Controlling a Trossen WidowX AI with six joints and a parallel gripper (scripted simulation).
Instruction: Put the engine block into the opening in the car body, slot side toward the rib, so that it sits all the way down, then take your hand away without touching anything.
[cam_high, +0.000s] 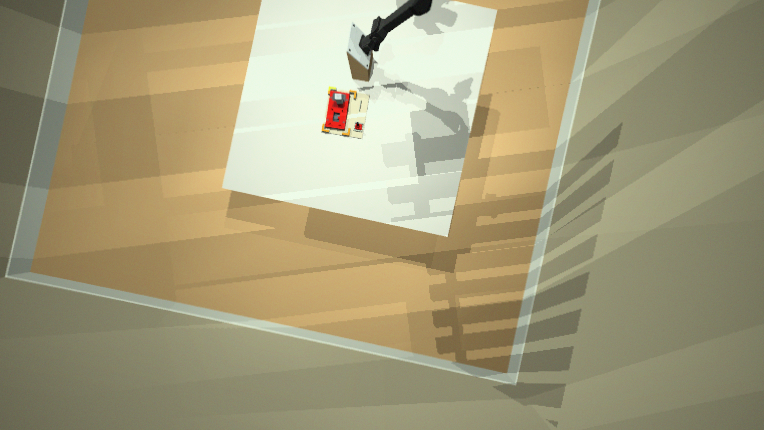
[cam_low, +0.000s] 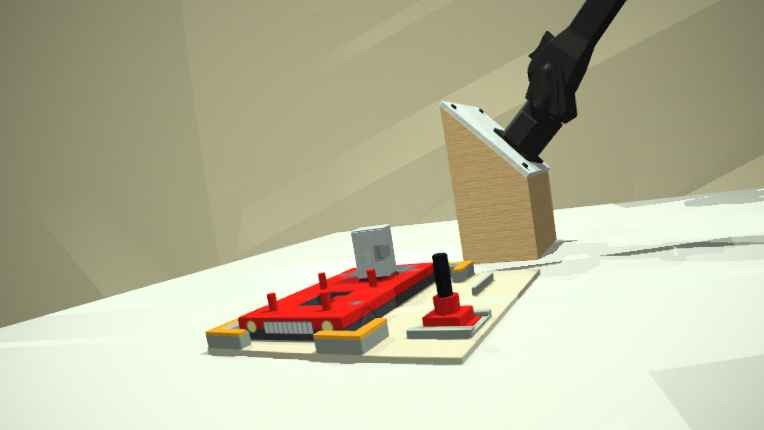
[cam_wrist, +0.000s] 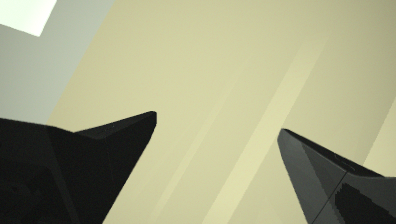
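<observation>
Now: the grey engine block 73 cm below my gripper tip, 45 cm ahead of it and 25 cm to the right of it.
</observation>
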